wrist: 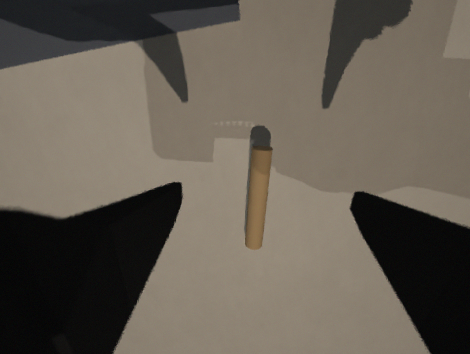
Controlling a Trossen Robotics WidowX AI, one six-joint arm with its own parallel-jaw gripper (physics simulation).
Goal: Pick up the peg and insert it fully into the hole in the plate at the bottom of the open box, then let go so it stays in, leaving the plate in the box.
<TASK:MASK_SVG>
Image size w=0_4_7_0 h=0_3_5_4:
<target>my gripper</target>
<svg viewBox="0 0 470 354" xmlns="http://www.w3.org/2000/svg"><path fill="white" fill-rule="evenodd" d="M355 192L350 209L357 226L430 354L470 354L470 228L366 192ZM182 184L180 182L172 182L63 219L25 210L0 208L0 354L113 354L175 224L183 199Z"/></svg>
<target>dark grey box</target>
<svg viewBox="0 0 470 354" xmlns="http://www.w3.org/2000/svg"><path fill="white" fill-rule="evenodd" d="M0 69L240 20L239 1L0 0Z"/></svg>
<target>tan wooden peg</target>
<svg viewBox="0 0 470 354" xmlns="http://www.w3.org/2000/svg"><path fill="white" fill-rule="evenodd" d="M268 146L253 146L251 149L245 245L252 250L260 249L263 241L273 150Z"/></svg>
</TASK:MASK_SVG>
